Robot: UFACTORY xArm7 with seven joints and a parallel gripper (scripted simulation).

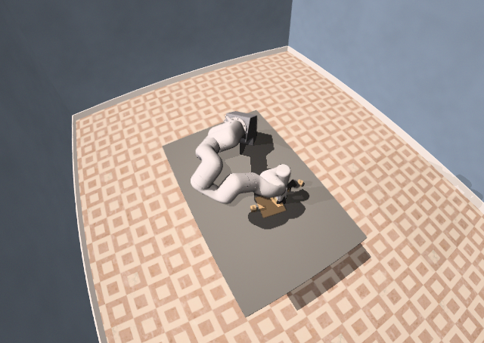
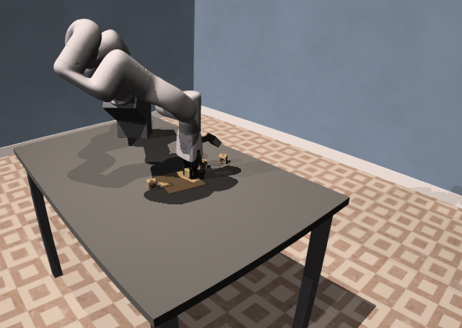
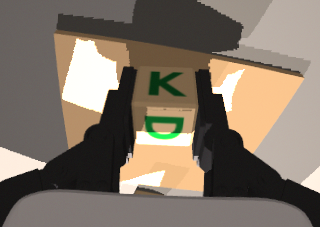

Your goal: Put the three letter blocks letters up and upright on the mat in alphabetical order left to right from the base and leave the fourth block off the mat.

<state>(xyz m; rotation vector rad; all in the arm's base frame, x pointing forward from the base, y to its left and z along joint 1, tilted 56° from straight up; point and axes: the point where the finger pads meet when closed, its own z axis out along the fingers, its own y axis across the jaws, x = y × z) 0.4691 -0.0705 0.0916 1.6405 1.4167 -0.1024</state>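
The tan mat lies 2 cm behind my hand, 4 cm to the right of it and 3 cm below it.
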